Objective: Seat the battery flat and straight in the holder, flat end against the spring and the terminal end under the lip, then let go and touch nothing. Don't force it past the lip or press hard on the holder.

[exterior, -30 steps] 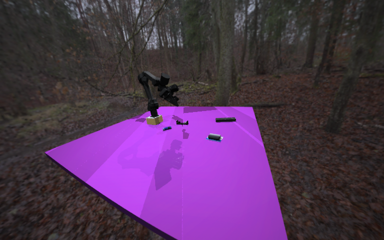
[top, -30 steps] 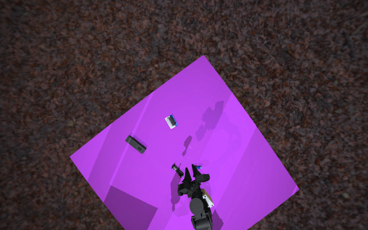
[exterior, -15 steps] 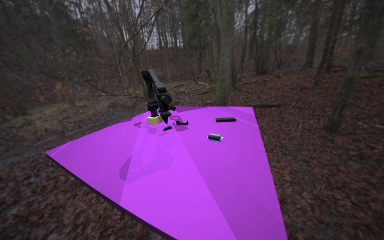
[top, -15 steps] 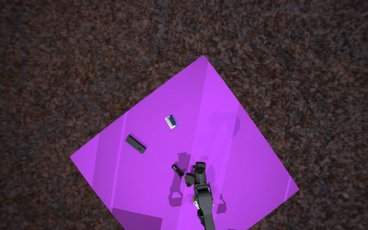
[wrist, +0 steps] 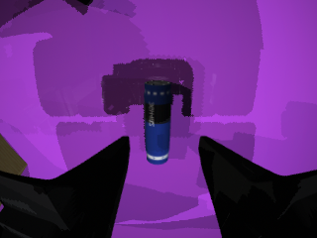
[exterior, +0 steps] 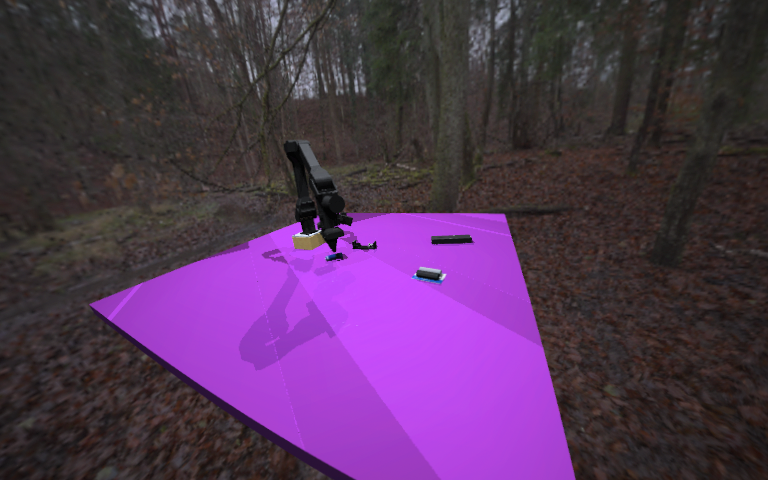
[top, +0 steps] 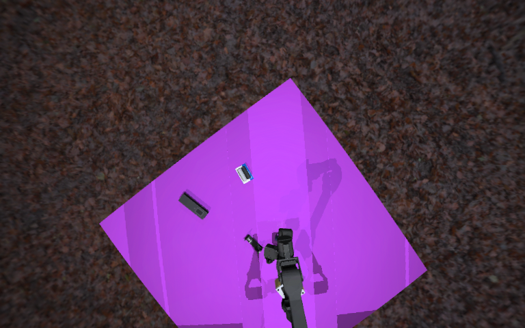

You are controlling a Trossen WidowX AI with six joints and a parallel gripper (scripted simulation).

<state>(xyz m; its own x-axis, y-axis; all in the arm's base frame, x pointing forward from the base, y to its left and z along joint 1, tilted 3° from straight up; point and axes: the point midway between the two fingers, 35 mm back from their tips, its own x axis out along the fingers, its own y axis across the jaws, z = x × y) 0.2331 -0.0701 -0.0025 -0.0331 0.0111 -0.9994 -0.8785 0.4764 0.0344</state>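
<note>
Right now my gripper tip is 3 cm above the battery. The rest, counted from my gripper tip: black remote (34 cm to the left, 34 cm ahead, 2 cm below).
</note>
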